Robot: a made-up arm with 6 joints.
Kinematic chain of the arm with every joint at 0, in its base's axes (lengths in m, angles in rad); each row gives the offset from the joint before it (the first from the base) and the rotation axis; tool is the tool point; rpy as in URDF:
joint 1: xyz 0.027 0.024 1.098 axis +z
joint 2: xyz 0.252 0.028 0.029 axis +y
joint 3: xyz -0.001 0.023 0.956 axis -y
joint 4: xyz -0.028 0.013 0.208 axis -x
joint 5: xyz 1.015 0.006 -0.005 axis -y
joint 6: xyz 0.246 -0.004 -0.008 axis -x
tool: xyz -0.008 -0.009 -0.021 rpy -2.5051 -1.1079 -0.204
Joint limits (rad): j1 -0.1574..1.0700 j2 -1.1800..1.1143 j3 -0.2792..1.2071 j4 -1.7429..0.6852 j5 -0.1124..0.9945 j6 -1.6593..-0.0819
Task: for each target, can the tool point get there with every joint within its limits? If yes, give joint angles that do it. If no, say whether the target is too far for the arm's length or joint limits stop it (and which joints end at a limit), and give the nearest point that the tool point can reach.
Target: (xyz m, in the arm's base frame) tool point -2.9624 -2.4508 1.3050
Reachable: no: too far | nearest point -1.3038 -1.0777 1.9755 | short by 2.255 m
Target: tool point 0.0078 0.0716 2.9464
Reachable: yes | joints 0.1640 -0.7986 0.1337 -0.1075 0.7816 -0.3710
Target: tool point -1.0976 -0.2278 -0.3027
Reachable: no: joint limits stop it (at a limit: joint 2, joint 3, joint 5, joint 6) | nearest point -1.6586 -0.3534 1.9754 | short by 2.349 m
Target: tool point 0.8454 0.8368 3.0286
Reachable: yes | joints 0.7201 0.0969 0.7758 -0.4925 0.1979 -1.1718
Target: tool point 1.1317 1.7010 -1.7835
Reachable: no: too far | nearest point 0.8750 1.3113 0.3800 | short by 2.213 m
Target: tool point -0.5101 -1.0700 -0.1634
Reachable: no: joint limits stop it (at a limit: joint 1, joint 2, joint 3, joint 5, joint 6) | nearest point -0.8439 -1.4668 1.9758 | short by 2.201 m
